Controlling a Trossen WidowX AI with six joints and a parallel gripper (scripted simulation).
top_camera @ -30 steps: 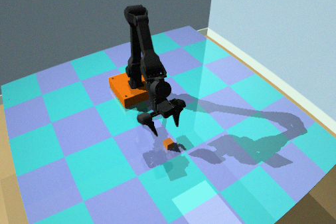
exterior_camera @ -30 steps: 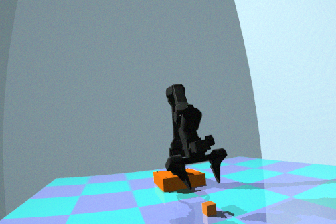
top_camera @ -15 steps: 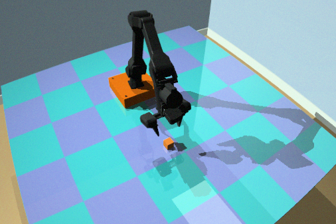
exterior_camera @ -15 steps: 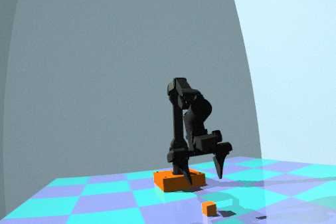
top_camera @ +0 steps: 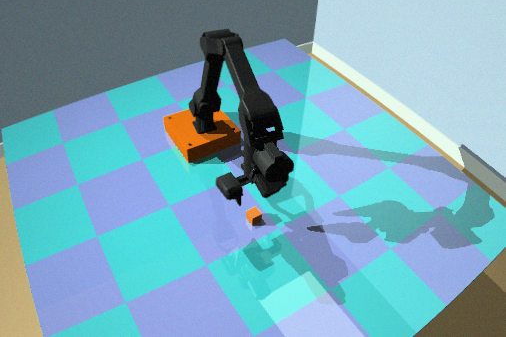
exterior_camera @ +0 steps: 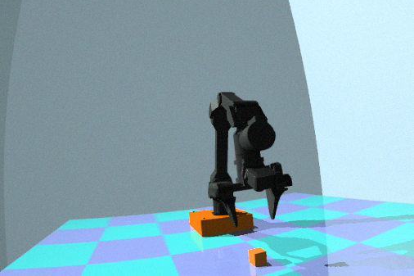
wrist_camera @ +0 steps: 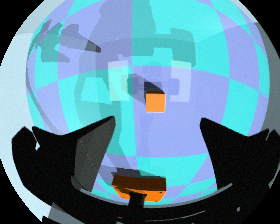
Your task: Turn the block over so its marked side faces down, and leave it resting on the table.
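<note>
The orange block is 1 cm behind my gripper tip and 8 cm below it.
</note>
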